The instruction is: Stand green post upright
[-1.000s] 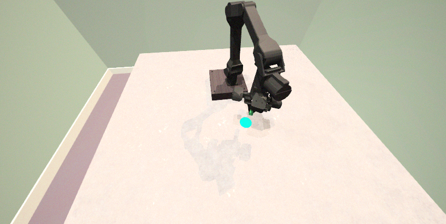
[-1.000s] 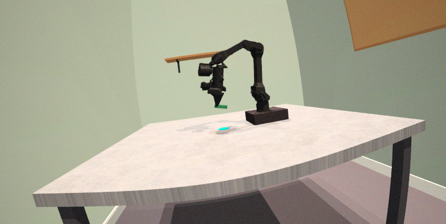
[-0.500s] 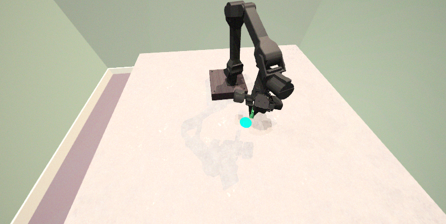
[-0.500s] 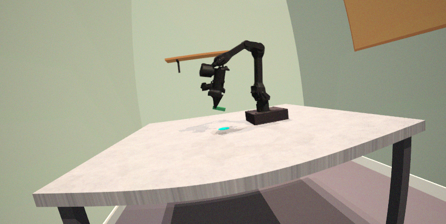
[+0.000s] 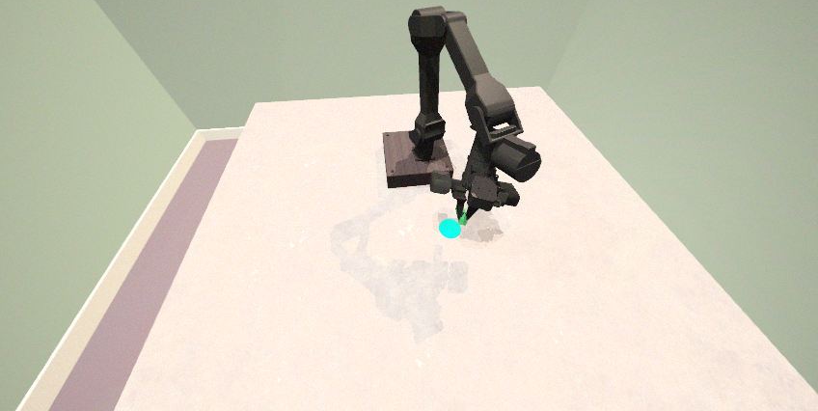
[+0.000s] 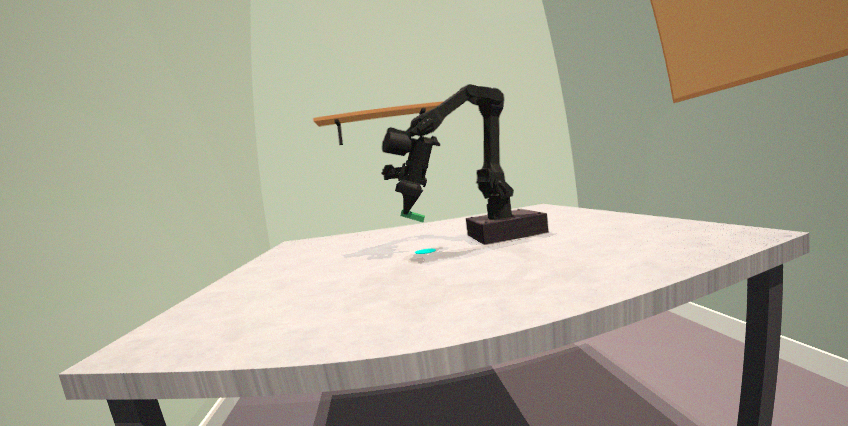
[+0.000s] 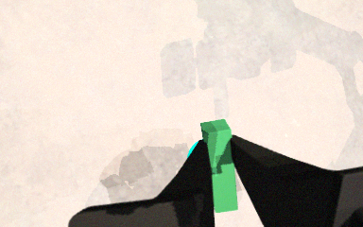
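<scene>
Right now my gripper tip is 40 mm past the cyan circle and 120 mm above it. From my gripper tip the other things lie so: green post 20 mm behind, 10 mm below.
</scene>
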